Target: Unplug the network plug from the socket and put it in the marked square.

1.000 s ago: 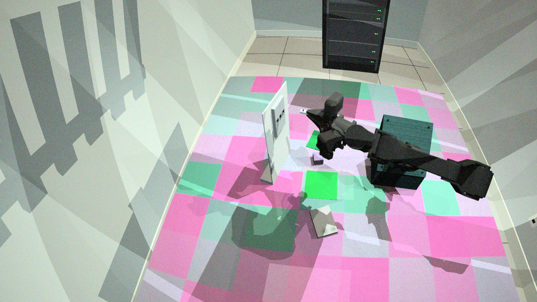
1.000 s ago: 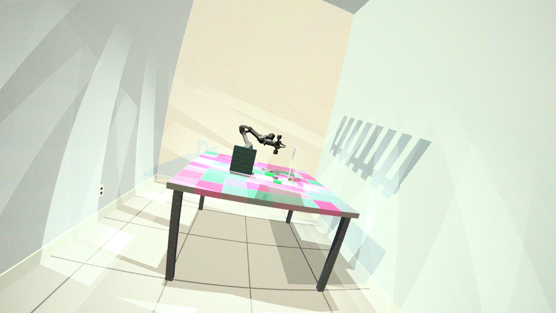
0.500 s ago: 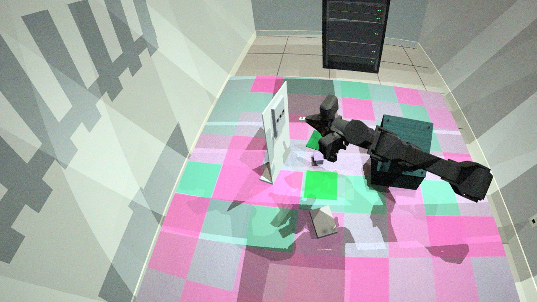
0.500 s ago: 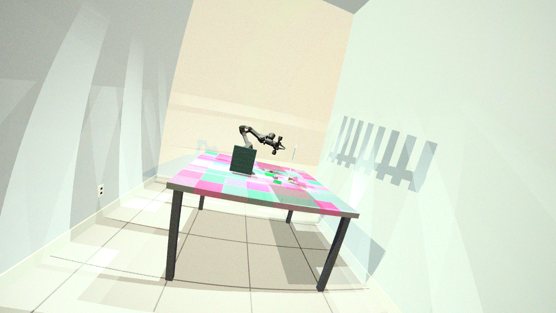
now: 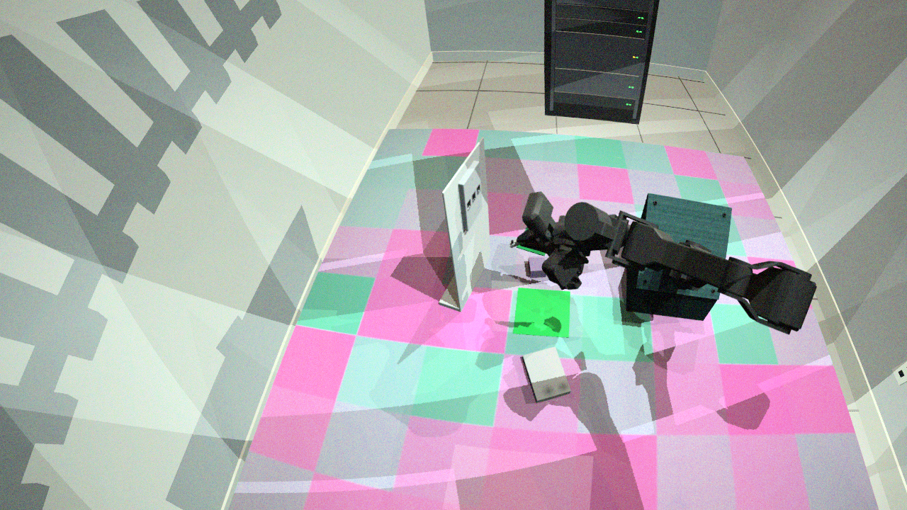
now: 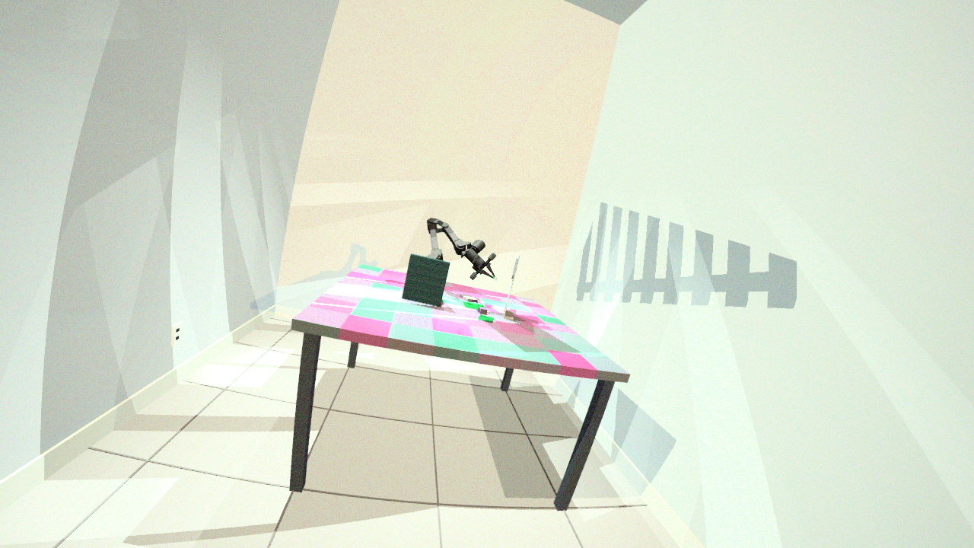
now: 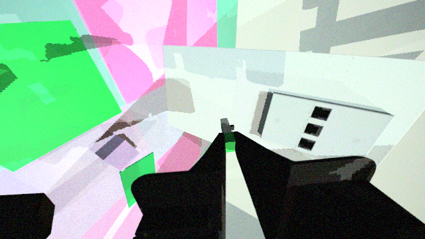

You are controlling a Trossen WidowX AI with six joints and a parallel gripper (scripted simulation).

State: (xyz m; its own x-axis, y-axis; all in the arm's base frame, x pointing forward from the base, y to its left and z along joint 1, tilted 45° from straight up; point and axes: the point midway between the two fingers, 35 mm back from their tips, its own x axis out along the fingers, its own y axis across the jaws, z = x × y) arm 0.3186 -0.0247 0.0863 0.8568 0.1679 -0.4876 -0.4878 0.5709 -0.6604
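Right now the marked green square is 6 cm behind my gripper tip, 3 cm to the left of it and 19 cm below it. The rest, counted from my gripper tip: small pale block 4 cm behind, 8 cm to the right, 17 cm below; then green network plug 1 cm ahead; then upright grey panel 10 cm ahead, 3 cm to the right, 3 cm below.
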